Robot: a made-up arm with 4 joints.
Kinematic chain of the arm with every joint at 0, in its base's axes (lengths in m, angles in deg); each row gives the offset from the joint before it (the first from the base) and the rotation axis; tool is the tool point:
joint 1: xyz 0 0 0.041 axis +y
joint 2: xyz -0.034 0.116 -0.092 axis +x
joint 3: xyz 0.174 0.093 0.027 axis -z
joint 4: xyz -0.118 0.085 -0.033 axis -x
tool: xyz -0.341 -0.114 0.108
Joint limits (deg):
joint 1: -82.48..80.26
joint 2: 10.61..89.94
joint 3: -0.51..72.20
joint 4: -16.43..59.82
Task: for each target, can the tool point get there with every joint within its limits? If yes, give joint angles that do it. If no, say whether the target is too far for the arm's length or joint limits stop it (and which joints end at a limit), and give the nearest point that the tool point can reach.
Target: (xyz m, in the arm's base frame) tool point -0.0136 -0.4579 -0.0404
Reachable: no: joint limits stop it (at a limit: joint 1, joint 2, joint 3) | nearest point -0.1014 -0.0333 -0.2679 | short by 0.490 m
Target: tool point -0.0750 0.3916 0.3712
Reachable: yes | joints 5.54 41.41 57.16 14.98
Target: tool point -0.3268 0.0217 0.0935
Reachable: yes | joints -13.64 81.96 14.46 12.50
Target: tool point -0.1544 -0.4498 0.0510
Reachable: no: joint limits stop it (at a limit: joint 2, joint 3) | nearest point -0.3261 -0.0342 0.0621 | short by 0.450 m
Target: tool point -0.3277 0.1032 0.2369
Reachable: yes | joints -28.92 79.22 48.60 -5.08
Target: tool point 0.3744 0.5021 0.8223
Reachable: no: too far | nearest point 0.2003 0.3403 0.4590 | short by 0.434 m
